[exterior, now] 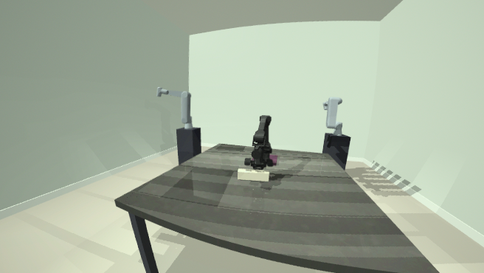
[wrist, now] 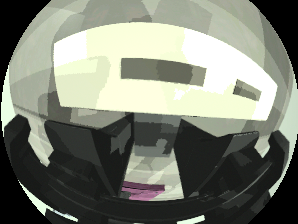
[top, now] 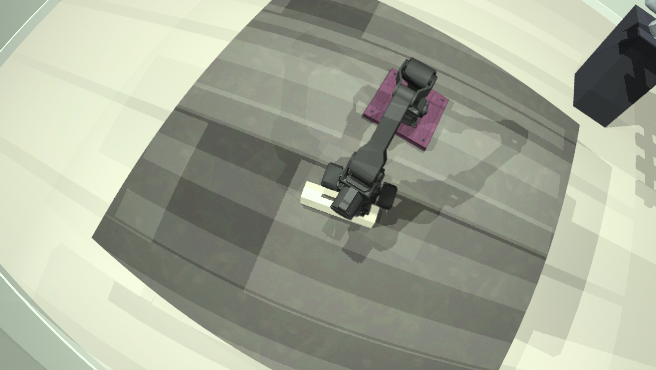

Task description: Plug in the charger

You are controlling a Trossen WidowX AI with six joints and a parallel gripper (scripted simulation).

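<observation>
Right now the dark charger is 2 cm ahead of my gripper tip and 1 cm above it.
</observation>
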